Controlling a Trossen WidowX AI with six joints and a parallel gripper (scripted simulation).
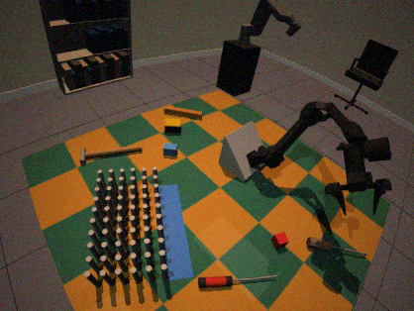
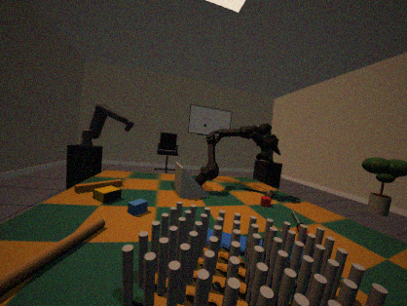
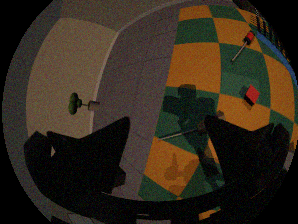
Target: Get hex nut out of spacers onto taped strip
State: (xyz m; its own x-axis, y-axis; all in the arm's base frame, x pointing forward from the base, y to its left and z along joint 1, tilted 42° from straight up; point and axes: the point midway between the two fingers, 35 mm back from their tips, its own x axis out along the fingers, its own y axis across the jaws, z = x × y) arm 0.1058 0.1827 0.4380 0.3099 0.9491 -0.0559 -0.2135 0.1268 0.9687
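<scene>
The thin hook tool is 60 mm behind my gripper tip, 70 mm to the left of it and 220 mm below it. Also, from my gripper tip: blue taped strip 350 mm ahead, 430 mm to the right, 240 mm below; then red cube 110 mm ahead, 140 mm to the right, 220 mm below; then blue cube 130 mm ahead, 740 mm to the right, 220 mm below.
</scene>
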